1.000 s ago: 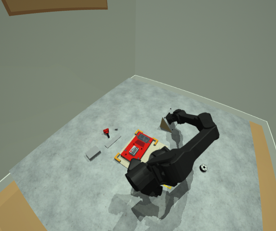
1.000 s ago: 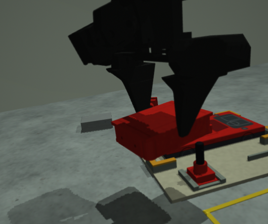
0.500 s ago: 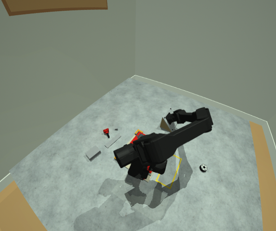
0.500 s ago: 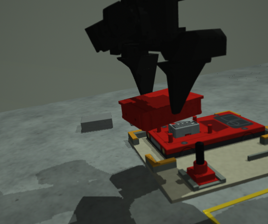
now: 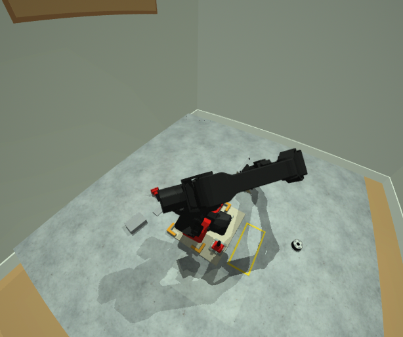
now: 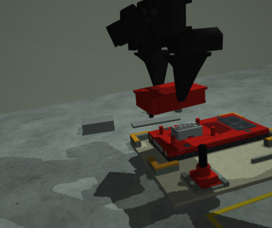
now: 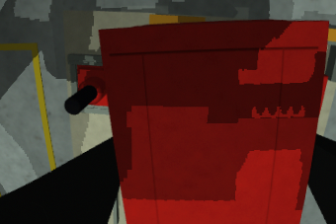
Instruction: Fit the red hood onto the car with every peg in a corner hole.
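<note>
The engine block lies 9 cm below my gripper tip, 5 cm behind it and 4 cm to the right of it. The rest, counted from my gripper tip: small wheel 34 cm to the left, 20 cm behind, 11 cm below; grey strip 20 cm to the right, 11 cm below, 3 cm behind; red hood right at my gripper tip.
</note>
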